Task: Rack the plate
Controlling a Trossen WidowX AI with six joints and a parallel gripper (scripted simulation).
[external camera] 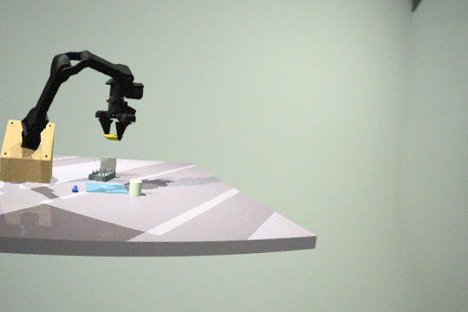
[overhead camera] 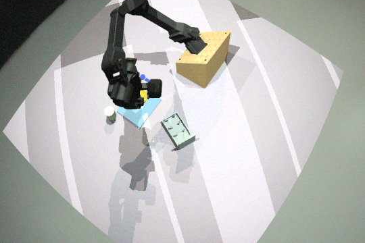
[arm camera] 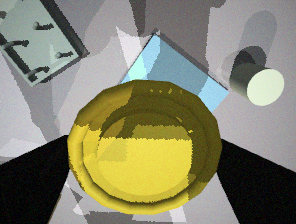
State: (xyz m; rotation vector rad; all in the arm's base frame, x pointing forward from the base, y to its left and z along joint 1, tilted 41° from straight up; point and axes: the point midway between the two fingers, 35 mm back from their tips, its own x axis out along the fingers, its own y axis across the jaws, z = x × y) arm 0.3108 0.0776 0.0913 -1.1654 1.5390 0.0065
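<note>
Now: the dish rack 16 cm below my gripper tip, 15 cm to the left of it and 5 cm behind it. Also, from my gripper tip: cup: 16 cm below, 11 cm to the right, 10 cm ahead; light blue mat: 18 cm below, 5 cm to the right, 1 cm behind; yellow plate: 1 cm above.
</note>
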